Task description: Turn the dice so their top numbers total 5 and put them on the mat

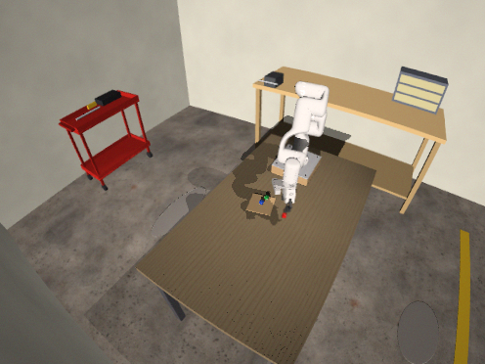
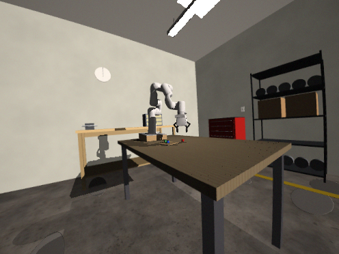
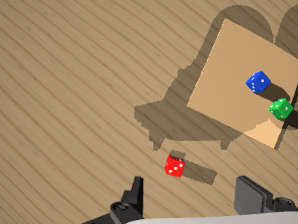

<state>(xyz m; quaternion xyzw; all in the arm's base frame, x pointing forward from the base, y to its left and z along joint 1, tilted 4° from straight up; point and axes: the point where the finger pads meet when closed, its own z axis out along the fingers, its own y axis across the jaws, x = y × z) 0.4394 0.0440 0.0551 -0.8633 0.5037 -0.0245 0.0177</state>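
The red die is 9 cm below my hand. The rest, counted from my hand: tan mat (15 cm to the right, 10 cm below, 4 cm behind); blue die (15 cm to the right, 8 cm below, 4 cm behind); green die (14 cm to the right, 9 cm behind, 8 cm below).
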